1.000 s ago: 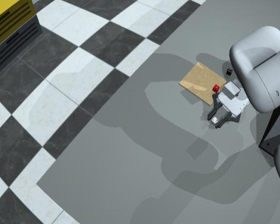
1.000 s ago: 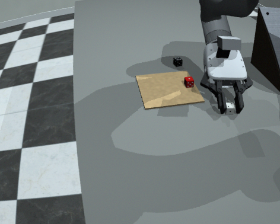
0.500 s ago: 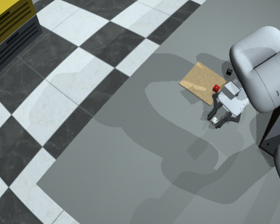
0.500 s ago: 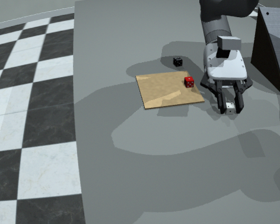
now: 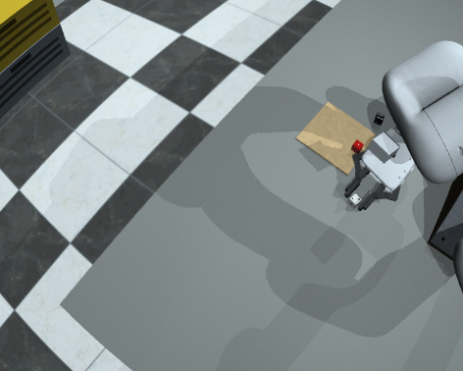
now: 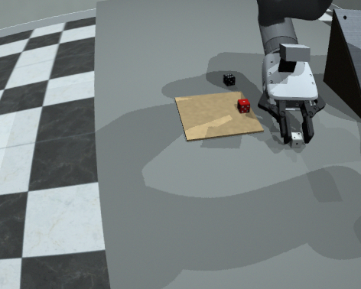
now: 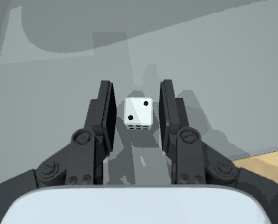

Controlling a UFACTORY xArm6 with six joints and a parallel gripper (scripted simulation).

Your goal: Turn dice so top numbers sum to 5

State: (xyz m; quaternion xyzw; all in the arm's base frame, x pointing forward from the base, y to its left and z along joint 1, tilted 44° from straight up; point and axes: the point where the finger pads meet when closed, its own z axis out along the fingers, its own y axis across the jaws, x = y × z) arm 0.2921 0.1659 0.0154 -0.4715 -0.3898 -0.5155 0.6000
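My hand is 10 mm to the right of the white die and 20 mm above it. The rest, counted from my hand: red die 70 mm ahead, 100 mm to the right, 10 mm below; tan mat 130 mm ahead, 100 mm to the right, 30 mm below; black die 80 mm ahead, 220 mm to the right, 20 mm below.
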